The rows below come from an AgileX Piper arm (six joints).
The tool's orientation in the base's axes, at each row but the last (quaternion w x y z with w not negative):
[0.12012, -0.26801, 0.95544, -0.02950]
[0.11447, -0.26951, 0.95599, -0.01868]
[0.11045, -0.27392, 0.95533, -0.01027]
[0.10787, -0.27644, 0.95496, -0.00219]
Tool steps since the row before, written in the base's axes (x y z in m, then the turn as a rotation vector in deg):
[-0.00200, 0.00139, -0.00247, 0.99, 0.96, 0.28]
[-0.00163, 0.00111, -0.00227, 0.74, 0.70, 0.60]
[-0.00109, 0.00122, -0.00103, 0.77, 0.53, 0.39]
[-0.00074, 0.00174, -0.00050, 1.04, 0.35, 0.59]
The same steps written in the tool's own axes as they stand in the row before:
[0.00146, 0.00250, 0.00191, -1.38, 0.29, -0.02]
[0.00125, 0.00200, 0.00186, -1.10, 0.16, -0.40]
[0.00047, 0.00169, 0.00082, -0.99, 0.02, -0.19]
[-0.00021, 0.00190, 0.00043, -1.16, -0.29, -0.34]

